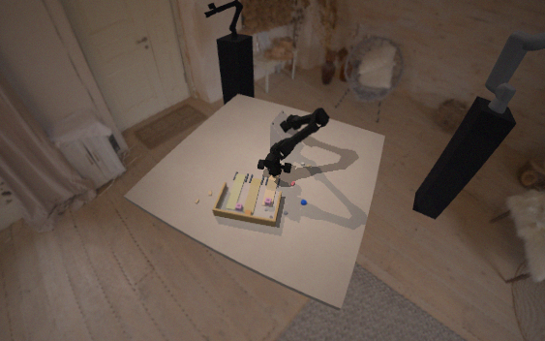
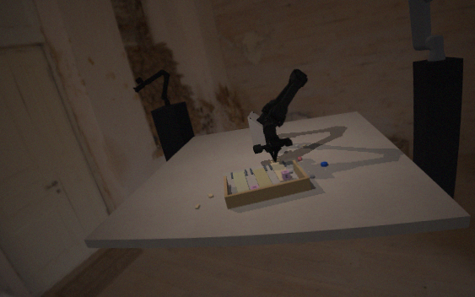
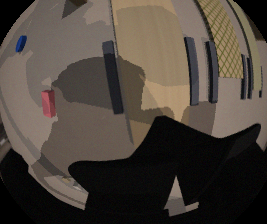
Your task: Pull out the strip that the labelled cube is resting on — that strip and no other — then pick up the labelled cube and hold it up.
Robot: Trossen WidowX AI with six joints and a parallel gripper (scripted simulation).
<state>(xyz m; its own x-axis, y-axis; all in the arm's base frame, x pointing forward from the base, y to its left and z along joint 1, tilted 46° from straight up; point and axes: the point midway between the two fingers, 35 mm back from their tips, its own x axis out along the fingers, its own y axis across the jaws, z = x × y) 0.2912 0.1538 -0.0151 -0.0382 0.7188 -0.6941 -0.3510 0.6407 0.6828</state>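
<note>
Right now the tan strip is 90 mm ahead of my gripper tip and 30 mm to the left of it. The rest, counted from my gripper tip: grey bit (190 mm ahead, 180 mm to the left); blue piece (80 mm ahead, 230 mm to the left); red piece (10 mm behind, 120 mm to the left).
</note>
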